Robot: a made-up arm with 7 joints. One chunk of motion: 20 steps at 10 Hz.
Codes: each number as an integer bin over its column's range. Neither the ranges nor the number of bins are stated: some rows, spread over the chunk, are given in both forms.
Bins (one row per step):
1: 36 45 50 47 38 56
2: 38 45 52 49 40 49
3: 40 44 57 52 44 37
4: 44 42 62 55 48 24
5: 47 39 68 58 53 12
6: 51 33 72 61 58 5
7: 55 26 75 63 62 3
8: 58 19 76 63 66 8
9: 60 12 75 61 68 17
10: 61 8 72 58 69 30
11: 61 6 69 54 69 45
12: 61 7 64 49 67 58
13: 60 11 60 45 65 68
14: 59 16 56 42 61 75
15: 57 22 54 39 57 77
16: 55 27 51 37 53 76
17: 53 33 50 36 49 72
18: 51 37 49 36 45 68
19: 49 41 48 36 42 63
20: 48 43 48 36 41 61
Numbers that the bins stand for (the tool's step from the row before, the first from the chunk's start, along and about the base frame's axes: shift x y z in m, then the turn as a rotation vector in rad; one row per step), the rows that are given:
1: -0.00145 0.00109 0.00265 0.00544 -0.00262 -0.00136
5: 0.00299 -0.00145 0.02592 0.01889 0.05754 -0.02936
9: 0.00824 -0.01291 0.03497 0.02256 0.11769 -0.02618
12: 0.00865 -0.01503 0.02075 0.00789 0.11368 -0.00009
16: 0.00622 -0.00655 0.00394 -0.00678 0.05754 0.01136
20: 0.00339 0.00024 0.00006 -0.00800 0.00941 0.00182
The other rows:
2: -0.00065 0.00109 0.00523 0.00789 0.00540 -0.00582
3: 0.00016 0.00067 0.01170 0.01156 0.02144 -0.01345
4: 0.00178 -0.00018 0.01816 0.01522 0.03748 -0.02173
6: 0.00461 -0.00400 0.03109 0.02256 0.07759 -0.03382
7: 0.00622 -0.00697 0.03497 0.02500 0.09363 -0.03509
8: 0.00743 -0.00994 0.03626 0.02500 0.10967 -0.03191
10: 0.00865 -0.01461 0.03109 0.01889 0.12170 -0.01791
11: 0.00865 -0.01545 0.02721 0.01400 0.12170 -0.00836
13: 0.00824 -0.01333 0.01558 0.00300 0.10566 0.00627
14: 0.00784 -0.01121 0.01040 -0.00067 0.08962 0.01073
15: 0.00703 -0.00867 0.00782 -0.00433 0.07358 0.01200
17: 0.00541 -0.00400 0.00265 -0.00800 0.04149 0.00882
18: 0.00461 -0.00230 0.00135 -0.00800 0.02545 0.00627
19: 0.00380 -0.00061 0.00006 -0.00800 0.01342 0.00309

